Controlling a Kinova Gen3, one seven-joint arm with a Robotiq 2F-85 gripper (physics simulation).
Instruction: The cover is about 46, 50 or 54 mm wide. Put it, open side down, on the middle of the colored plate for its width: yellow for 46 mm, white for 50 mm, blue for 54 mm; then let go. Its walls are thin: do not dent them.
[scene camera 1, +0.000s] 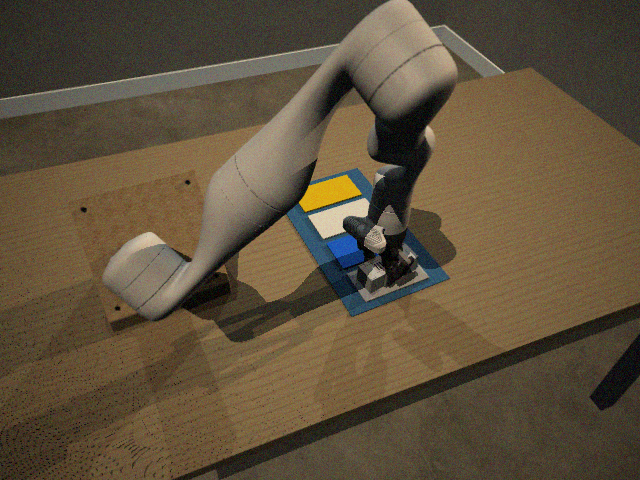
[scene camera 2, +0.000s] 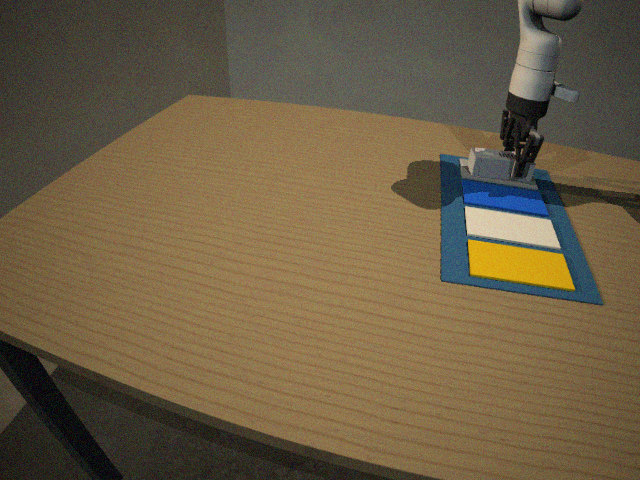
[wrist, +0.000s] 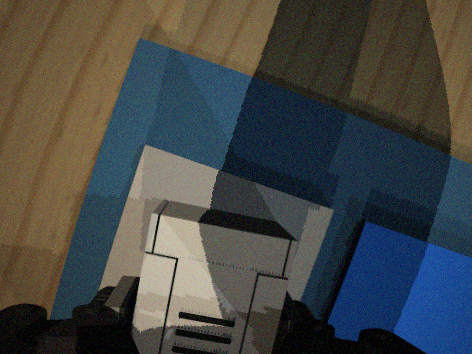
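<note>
The light grey cover (scene camera 1: 373, 276) (scene camera 2: 490, 164) (wrist: 250, 250), with dark slots on top, sits on the grey plate (scene camera 1: 368, 296) (scene camera 2: 464, 169) (wrist: 170, 172) at one end of the mat. My gripper (scene camera 1: 395, 268) (scene camera 2: 511, 162) (wrist: 202, 306) points down over it and is shut on the cover, one finger against each long side in the wrist view. The fingertips are partly hidden in the scene views. The blue plate (scene camera 1: 343, 253) (scene camera 2: 504, 200) (wrist: 440, 290) lies beside the grey one, then the white plate (scene camera 1: 333, 219) (scene camera 2: 509, 227), then the yellow plate (scene camera 1: 330, 192) (scene camera 2: 516, 263).
The plates lie on a dark blue mat (scene camera 1: 356, 308) (scene camera 2: 452, 232) (wrist: 195, 100) on the wooden table (scene camera 1: 516, 206) (scene camera 2: 258, 232). The arm's base stands on a brown board (scene camera 1: 129, 217) at the left in scene camera 1. The arm's shadow crosses the mat.
</note>
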